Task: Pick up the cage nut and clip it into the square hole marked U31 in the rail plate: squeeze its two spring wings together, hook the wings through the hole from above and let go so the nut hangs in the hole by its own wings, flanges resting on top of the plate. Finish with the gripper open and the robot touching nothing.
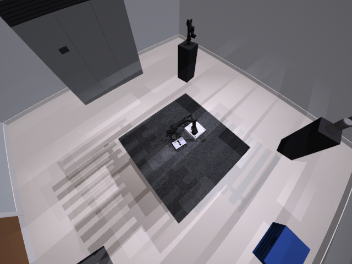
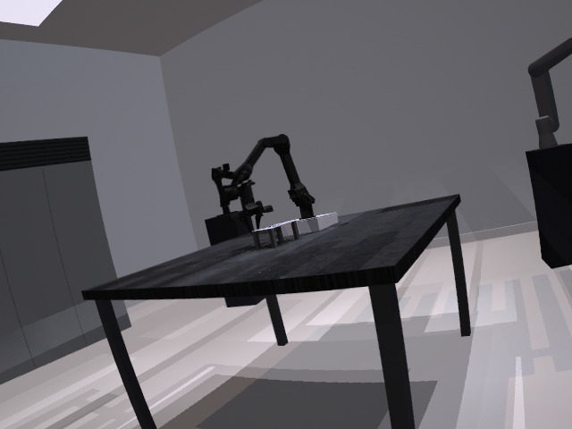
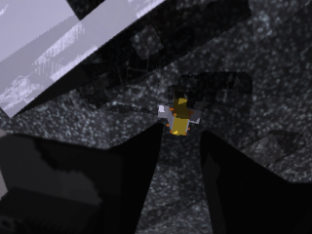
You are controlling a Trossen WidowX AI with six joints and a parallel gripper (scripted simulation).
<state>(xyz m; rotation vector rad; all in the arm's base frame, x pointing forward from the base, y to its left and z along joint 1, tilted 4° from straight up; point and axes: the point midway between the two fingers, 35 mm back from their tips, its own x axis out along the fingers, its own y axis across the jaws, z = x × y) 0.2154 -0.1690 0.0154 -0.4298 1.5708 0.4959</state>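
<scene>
Right now my gripper tip is 3 cm above the yellow cage nut.
</scene>
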